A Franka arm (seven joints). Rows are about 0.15 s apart.
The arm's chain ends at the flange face. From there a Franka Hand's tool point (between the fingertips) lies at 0.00 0.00 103.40 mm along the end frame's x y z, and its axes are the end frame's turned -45 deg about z.
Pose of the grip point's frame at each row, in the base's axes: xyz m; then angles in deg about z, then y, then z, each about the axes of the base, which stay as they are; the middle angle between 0 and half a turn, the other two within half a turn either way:
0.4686 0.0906 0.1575 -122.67 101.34 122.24
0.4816 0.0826 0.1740 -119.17 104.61 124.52
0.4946 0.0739 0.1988 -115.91 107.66 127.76
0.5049 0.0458 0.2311 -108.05 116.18 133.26
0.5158 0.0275 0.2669 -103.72 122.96 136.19
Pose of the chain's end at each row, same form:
0.5227 0.0048 0.1778 -77.67 101.34 122.24
0.5383 0.0002 0.2001 -74.17 104.61 124.52
0.5549 -0.0040 0.2302 -70.91 107.66 127.76
0.5685 -0.0218 0.2767 -63.05 116.18 133.26
0.5784 -0.0326 0.3232 -58.72 122.96 136.19

